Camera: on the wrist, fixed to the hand. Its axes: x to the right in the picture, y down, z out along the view.
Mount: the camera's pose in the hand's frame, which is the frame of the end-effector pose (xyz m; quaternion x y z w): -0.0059 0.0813 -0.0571 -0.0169 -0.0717 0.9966 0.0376
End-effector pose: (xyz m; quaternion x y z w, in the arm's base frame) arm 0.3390 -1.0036 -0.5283 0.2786 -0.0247 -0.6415 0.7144
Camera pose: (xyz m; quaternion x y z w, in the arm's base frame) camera 0.4338 -0.9754 -0.5396 -0.0722 -0.3189 0.6674 0.6691
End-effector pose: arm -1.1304 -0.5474 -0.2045 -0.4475 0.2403 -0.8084 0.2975
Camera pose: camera -1.1558 -0.5938 -0.2888 0.1597 0.4473 0.3022 0.8265
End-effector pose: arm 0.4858 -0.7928 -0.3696 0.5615 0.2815 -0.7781 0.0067
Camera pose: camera 0.5642 -0.8376 -0.4115 0.2457 -0.5363 -0.0581 0.8054
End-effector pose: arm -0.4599 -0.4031 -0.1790 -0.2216 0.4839 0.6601 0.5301
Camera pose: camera -0.5448 -0.4534 -0.1662 -0.5123 -0.1899 -0.5772 0.6070
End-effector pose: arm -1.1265 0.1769 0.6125 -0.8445 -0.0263 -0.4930 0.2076
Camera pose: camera -1.1562 0.0822 0.6055 -0.0968 0.8341 0.2485 0.4830
